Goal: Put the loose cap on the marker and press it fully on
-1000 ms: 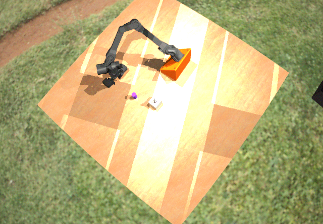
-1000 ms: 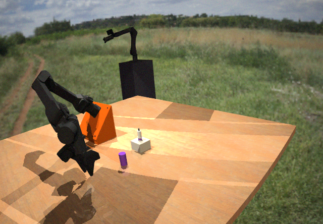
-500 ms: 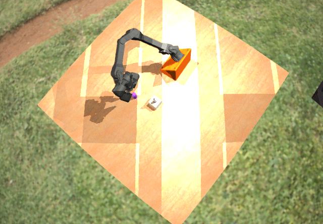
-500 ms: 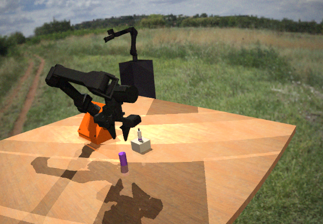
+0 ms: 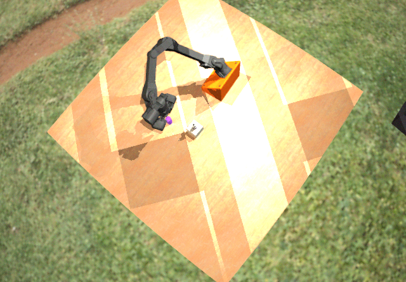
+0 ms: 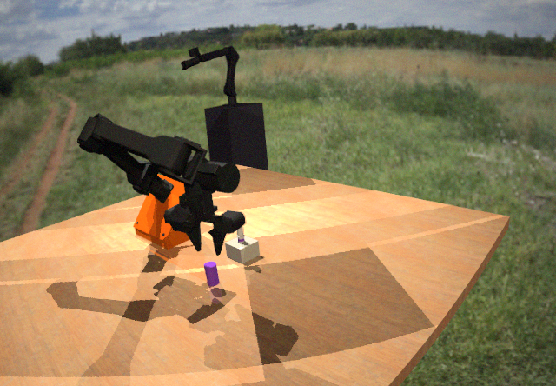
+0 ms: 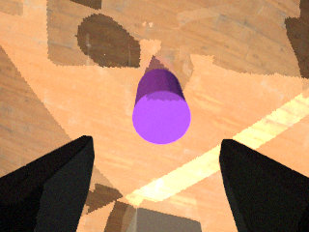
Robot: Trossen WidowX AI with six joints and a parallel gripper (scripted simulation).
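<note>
Right now my gripper tip is 5 cm above the marker cap. Round my gripper tip: holder block 13 cm to the left, 6 cm below, 6 cm behind.
</note>
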